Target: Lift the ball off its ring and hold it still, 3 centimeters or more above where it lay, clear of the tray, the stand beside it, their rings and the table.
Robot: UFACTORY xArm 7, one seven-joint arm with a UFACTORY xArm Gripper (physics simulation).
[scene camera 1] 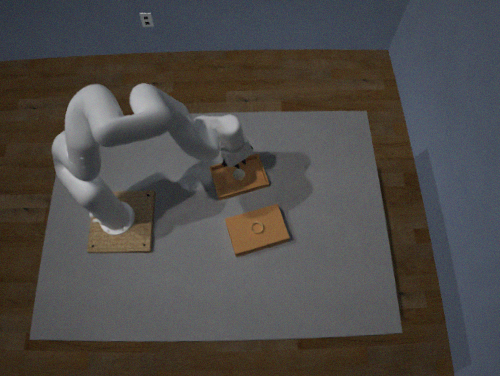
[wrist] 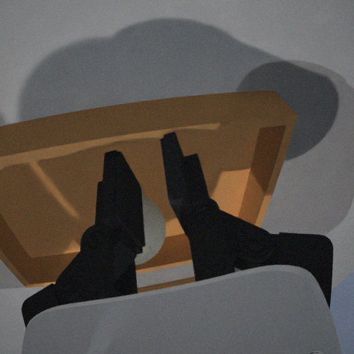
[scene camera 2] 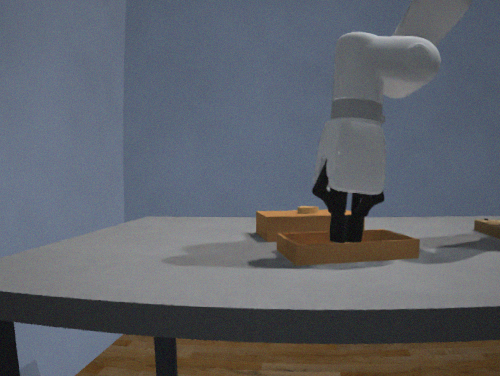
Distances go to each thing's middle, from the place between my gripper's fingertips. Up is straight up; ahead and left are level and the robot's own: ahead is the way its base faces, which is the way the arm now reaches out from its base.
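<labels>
My gripper's 1 cm below the pale ball (wrist: 154, 225), 5 cm to the left of it and 1 cm past it. Counting from my hand, the orange tray (scene camera 2: 303, 248) is 1 cm below, 5 cm to the right and 1 cm behind, and the orange stand (scene camera 1: 249, 232) is 4 cm ahead and 26 cm to the right.
</labels>
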